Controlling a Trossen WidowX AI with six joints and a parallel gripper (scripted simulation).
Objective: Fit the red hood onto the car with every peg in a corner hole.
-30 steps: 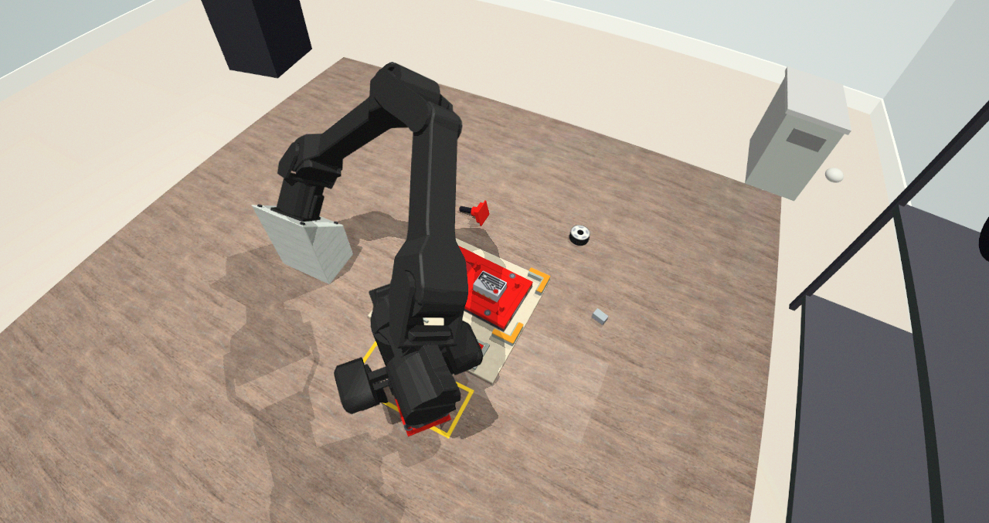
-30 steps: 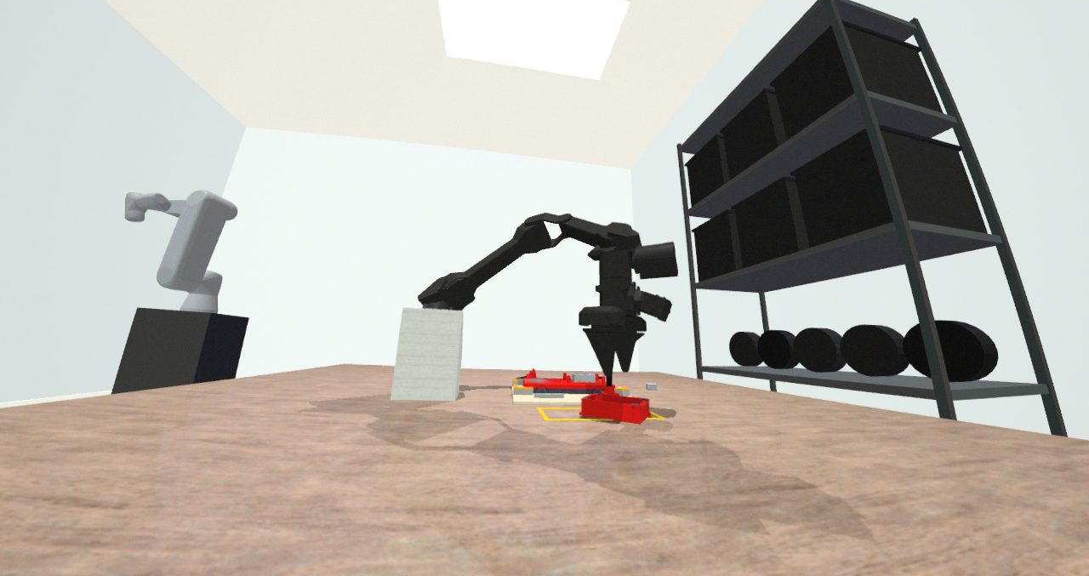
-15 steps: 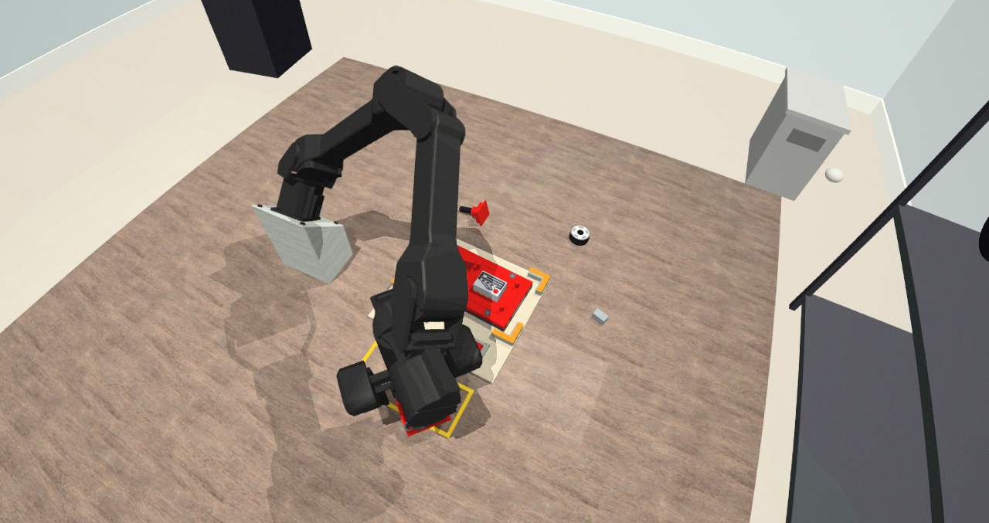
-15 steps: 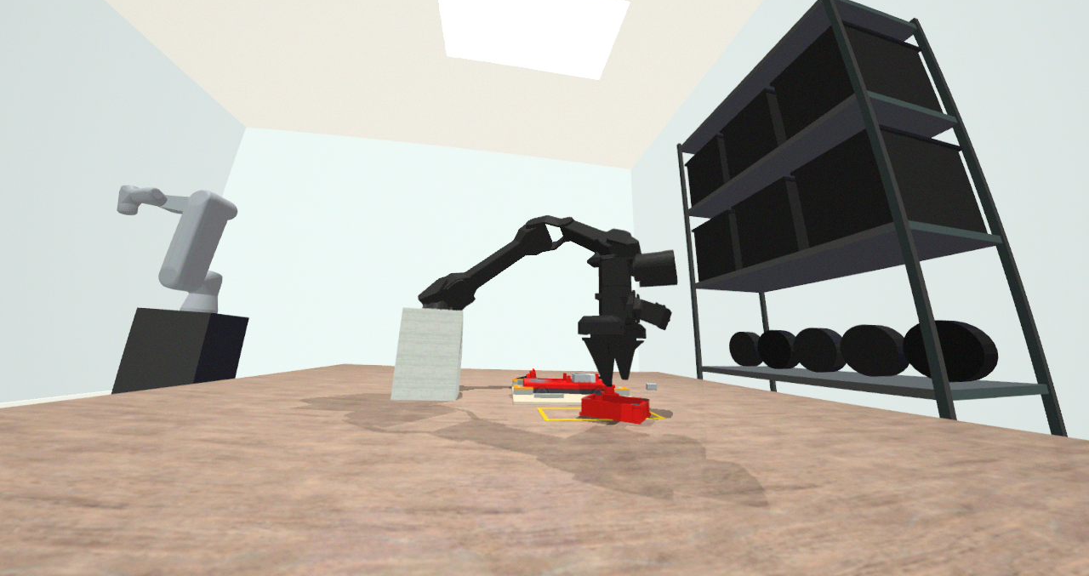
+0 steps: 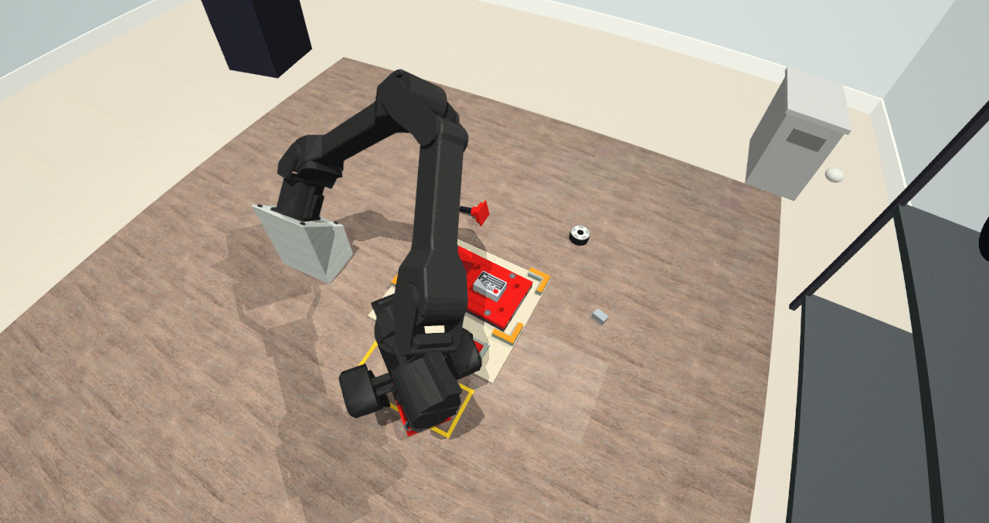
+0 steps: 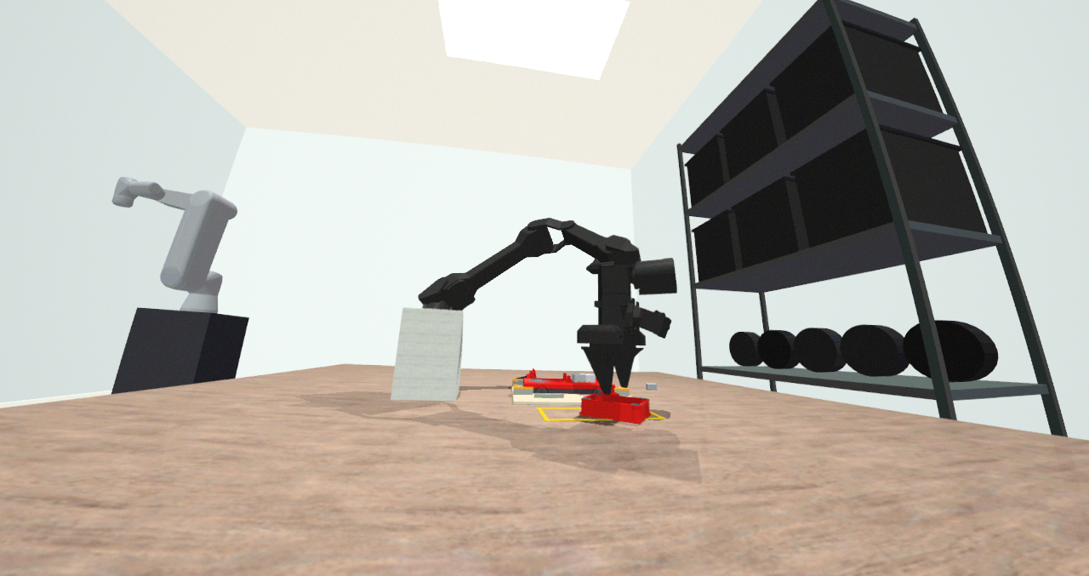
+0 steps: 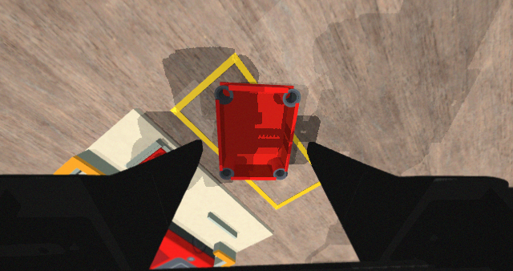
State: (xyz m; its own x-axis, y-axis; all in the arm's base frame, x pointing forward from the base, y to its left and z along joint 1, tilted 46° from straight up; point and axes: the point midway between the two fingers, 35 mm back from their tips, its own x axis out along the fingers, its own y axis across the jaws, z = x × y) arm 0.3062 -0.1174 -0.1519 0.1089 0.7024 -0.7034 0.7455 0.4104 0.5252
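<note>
Right now the red hood is 30 mm below my gripper tip. Also, from my gripper tip: grey engine block (50 mm ahead, 230 mm to the left, 10 mm below); black-and-white wheel (180 mm ahead, 410 mm to the left, 30 mm below).
</note>
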